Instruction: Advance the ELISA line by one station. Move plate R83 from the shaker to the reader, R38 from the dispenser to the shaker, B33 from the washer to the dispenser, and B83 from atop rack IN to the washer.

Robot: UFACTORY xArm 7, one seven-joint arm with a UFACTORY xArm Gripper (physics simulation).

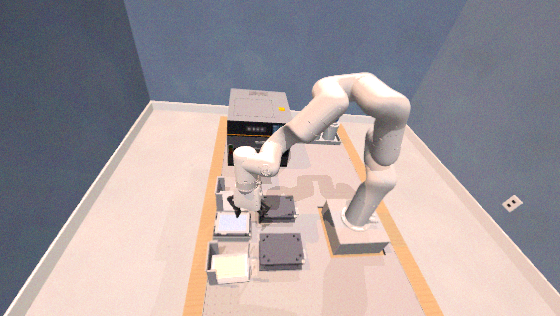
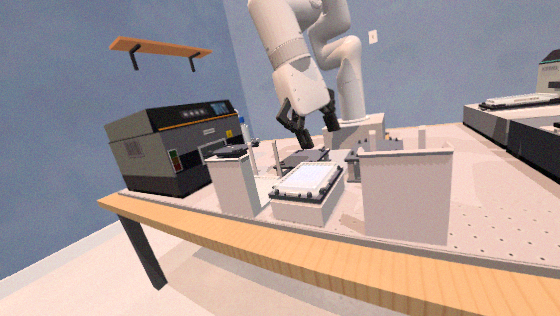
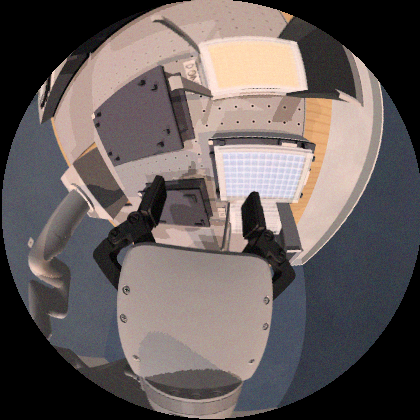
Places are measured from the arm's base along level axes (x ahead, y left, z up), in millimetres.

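Pixels of known places: gripper, between the fingertips: (image 1: 249,218) (image 2: 322,139) (image 3: 206,191); arm's base, origin of its link: (image 1: 354,218) (image 2: 353,120) (image 3: 82,197).
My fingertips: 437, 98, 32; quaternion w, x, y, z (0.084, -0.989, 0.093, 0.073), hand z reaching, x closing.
Note:
For each thing: its middle in the pictures, then the offset to it from my fingertips, as dx, dy, dz.
- blue-tinted plate, middle of its body: (image 3: 262,175) (image 2: 307,175) (image 1: 232,222) +66, -4, -57
- yellow plate, middle of its body: (image 3: 255,60) (image 1: 229,266) +38, +149, -91
- smaller, middle of its body: (image 3: 171,205) (image 2: 305,161) (image 1: 279,208) -113, -138, -96
- larger, middle of its body: (image 3: 131,123) (image 2: 376,155) (image 1: 283,250) -149, +64, -84
- boxy instrument, middle of its body: (image 2: 179,145) (image 1: 258,125) +71, -602, +16
My gripper (image 1: 249,214) (image 2: 320,136) (image 3: 206,191) is open and empty, with its fingers above the gap between the blue-tinted plate and the smaller dark platform. The blue-tinted plate (image 1: 233,223) (image 2: 307,177) (image 3: 262,172) lies flat on a raised nest with black corner clamps. A yellow plate (image 1: 231,265) (image 3: 255,65) lies in the walled rack beside a DONE label. A white plate (image 3: 267,216) lies in the other walled rack, partly hidden by a finger. Another white plate (image 2: 530,100) sits on a dark nest at the far right. No plate codes are readable.
Two dark platforms stand beside the plates: the smaller (image 1: 280,206) (image 3: 182,207) and the larger (image 1: 280,250) (image 3: 142,120). A boxy instrument (image 1: 257,107) (image 2: 135,160) stands at the table's end, near bottles (image 1: 330,131). Upright rack walls (image 2: 232,185) (image 2: 405,195) flank the blue-tinted plate.

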